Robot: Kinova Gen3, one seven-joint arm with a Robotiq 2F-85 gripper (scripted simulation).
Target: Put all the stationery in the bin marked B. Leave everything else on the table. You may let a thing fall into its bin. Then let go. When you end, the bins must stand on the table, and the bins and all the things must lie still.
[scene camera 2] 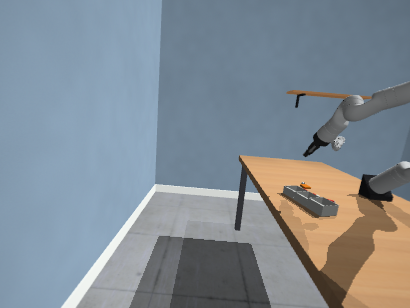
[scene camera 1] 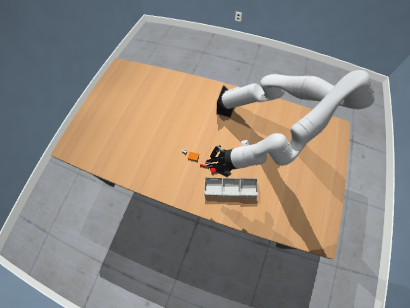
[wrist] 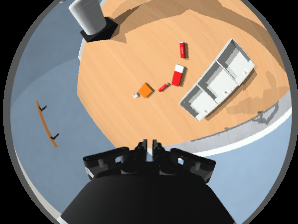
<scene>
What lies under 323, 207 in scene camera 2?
A grey bin row.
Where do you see a grey bin row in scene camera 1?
221, 187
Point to a grey bin row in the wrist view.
233, 60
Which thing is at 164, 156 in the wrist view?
The gripper.
</scene>
